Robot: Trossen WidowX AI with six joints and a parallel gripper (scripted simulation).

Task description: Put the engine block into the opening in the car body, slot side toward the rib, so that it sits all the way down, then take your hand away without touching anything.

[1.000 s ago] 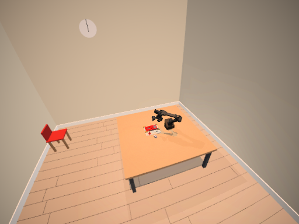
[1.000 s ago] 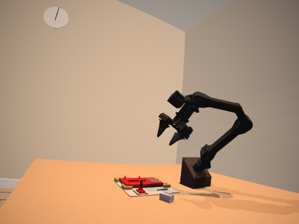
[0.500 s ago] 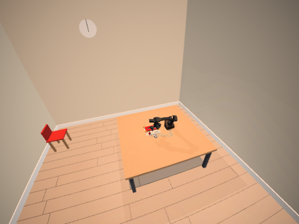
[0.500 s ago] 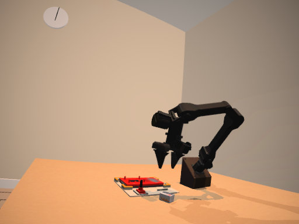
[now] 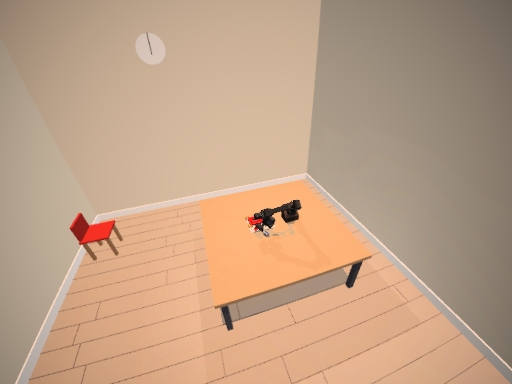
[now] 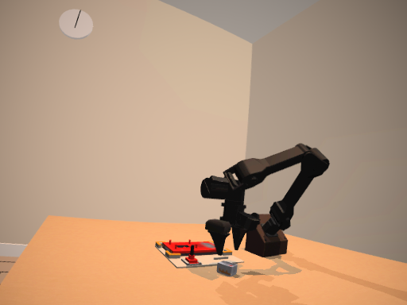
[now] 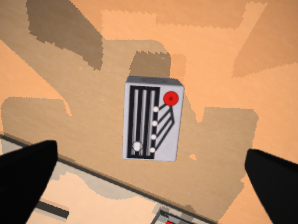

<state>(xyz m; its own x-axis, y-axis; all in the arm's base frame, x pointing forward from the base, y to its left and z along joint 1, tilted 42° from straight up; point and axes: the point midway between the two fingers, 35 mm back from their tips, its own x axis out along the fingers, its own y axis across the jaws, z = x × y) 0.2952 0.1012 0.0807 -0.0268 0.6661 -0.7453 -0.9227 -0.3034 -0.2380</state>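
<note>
Right now the grey engine block is 5 cm below my gripper tip. Also, from my gripper tip: pale base plate: 1 cm ahead, 19 cm to the right, 5 cm below.
</note>
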